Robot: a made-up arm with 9 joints. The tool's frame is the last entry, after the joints.
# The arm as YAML. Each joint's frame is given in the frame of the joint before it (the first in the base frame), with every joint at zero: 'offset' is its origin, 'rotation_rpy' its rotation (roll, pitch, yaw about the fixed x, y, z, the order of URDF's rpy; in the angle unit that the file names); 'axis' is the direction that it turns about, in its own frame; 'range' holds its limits. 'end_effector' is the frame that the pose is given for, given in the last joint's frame.
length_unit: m
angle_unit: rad
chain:
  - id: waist
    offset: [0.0, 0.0, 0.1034]
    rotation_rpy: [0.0, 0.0, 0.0]
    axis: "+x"
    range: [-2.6, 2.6]
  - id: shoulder
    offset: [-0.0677, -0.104, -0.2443]
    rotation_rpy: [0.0, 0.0, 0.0]
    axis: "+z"
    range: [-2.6, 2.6]
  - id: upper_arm
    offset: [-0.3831, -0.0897, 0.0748]
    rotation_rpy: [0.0, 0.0, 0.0]
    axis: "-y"
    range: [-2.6, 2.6]
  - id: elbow
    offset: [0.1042, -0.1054, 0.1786]
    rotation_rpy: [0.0, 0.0, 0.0]
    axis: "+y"
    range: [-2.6, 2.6]
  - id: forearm
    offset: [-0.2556, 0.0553, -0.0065]
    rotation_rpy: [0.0, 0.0, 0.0]
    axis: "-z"
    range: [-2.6, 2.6]
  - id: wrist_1
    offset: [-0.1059, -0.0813, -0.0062]
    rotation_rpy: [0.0, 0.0, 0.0]
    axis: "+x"
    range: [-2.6, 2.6]
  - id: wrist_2
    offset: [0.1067, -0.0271, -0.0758]
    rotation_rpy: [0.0, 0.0, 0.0]
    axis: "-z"
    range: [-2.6, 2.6]
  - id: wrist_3
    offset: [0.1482, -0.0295, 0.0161]
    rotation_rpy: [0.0, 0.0, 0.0]
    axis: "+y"
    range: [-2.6, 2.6]
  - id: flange
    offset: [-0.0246, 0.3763, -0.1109]
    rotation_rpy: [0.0, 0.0, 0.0]
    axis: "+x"
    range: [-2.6, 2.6]
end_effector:
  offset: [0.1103, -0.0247, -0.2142]
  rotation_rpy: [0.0, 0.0, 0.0]
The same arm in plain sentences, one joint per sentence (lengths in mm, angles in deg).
The arm has nine revolute joints in a row. What follows holds with every joint at zero, and every direction is one of the base frame's. Joint 1 lies 103.4 mm along +z from the base frame's origin and rotates about +x, from -148.97 to 148.97 deg. Joint 2 lies 67.7 mm along -x and 104.0 mm along -y and 244.3 mm along -z from joint 1 and rotates about +z, from -148.97 to 148.97 deg. Joint 3 lies 383.1 mm along -x and 89.7 mm along -y and 74.8 mm along +z from joint 2 and rotates about -y, from -148.97 to 148.97 deg. Joint 4 lies 104.2 mm along +x and 105.4 mm along -y and 178.6 mm along +z from joint 3 and rotates about +y, from -148.97 to 148.97 deg. Joint 5 lies 255.6 mm along -x and 55.3 mm along +y and 6.5 mm along -z from joint 4 and rotates about -z, from -148.97 to 148.97 deg. Joint 6 lies 105.9 mm along -x and 81.3 mm along -y and 6.2 mm along -z from joint 5 and rotates about +x, from -148.97 to 148.97 deg. Joint 7 lies 106.7 mm along +x and 27.1 mm along -y and 75.8 mm along -z from joint 6 and rotates about -z, from -148.97 to 148.97 deg. Joint 8 lies 148.2 mm along +x and 29.5 mm along -y and 16.1 mm along +z from joint 7 and rotates about +y, from -148.97 to 148.97 deg. Joint 9 lies 24.6 mm along -x and 376.3 mm along +y and 110.9 mm along -z from joint 8 and rotates about +x, from -148.97 to 148.97 deg. The tool frame, which is the frame that the pose is given for, lies 110.3 mm along +x and 24.7 mm along -y and 214.2 mm along -z from joint 9; its axes are parallel to the base frame's.
